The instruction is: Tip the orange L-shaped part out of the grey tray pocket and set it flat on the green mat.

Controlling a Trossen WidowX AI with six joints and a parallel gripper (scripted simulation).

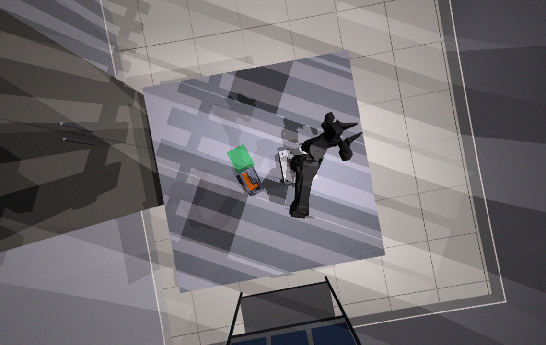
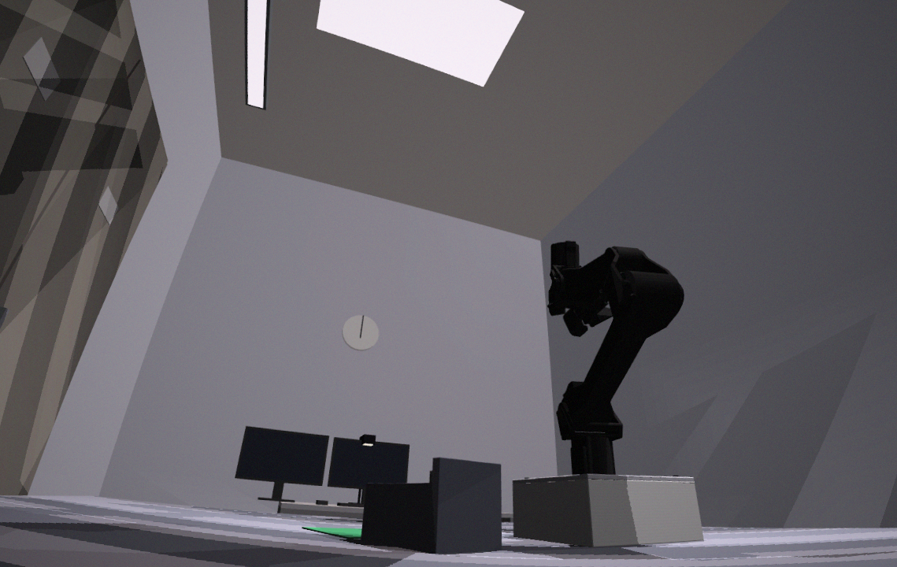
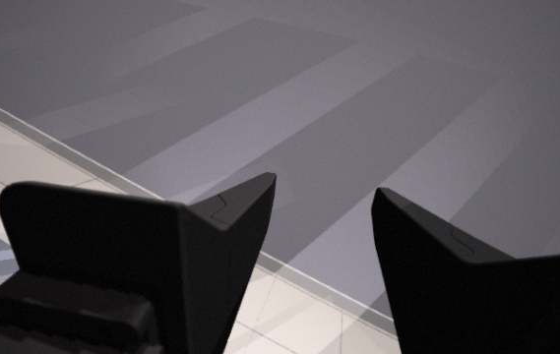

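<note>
Right now my gripper tip is 50 cm short of the orange L-shaped part, 5 cm to the right of it and 41 cm above it. From my gripper tip the other things lie so: green mat 52 cm ahead, 11 cm to the right, 47 cm below.
</note>
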